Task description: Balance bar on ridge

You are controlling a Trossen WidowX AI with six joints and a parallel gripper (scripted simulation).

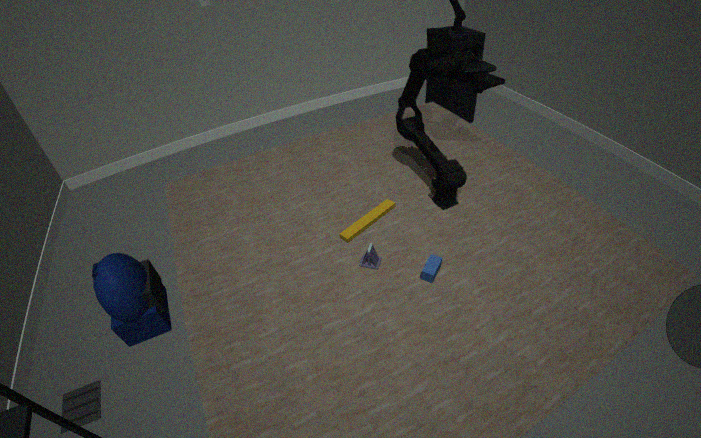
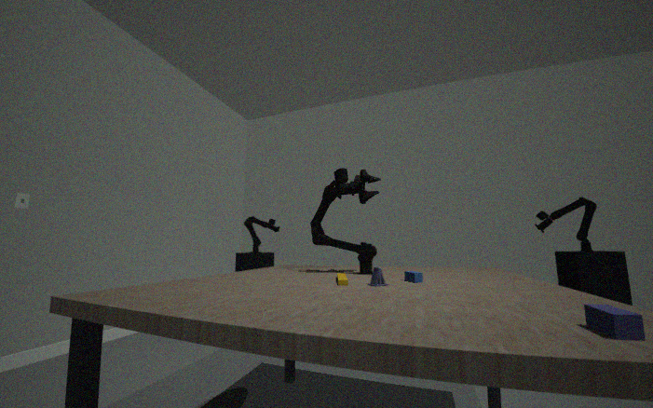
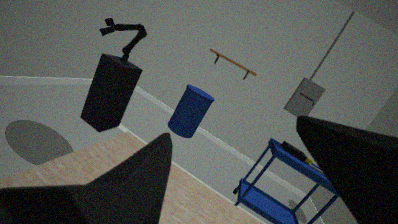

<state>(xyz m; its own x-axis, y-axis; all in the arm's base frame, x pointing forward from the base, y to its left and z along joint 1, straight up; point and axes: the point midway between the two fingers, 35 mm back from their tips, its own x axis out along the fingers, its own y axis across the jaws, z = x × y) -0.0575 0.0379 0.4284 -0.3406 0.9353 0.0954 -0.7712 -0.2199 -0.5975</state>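
The yellow bar is 330 mm ahead of my gripper tip, 110 mm to the right of it and 420 mm below it. Also, from my gripper tip: purple block (810 mm ahead, 430 mm to the left, 420 mm below).
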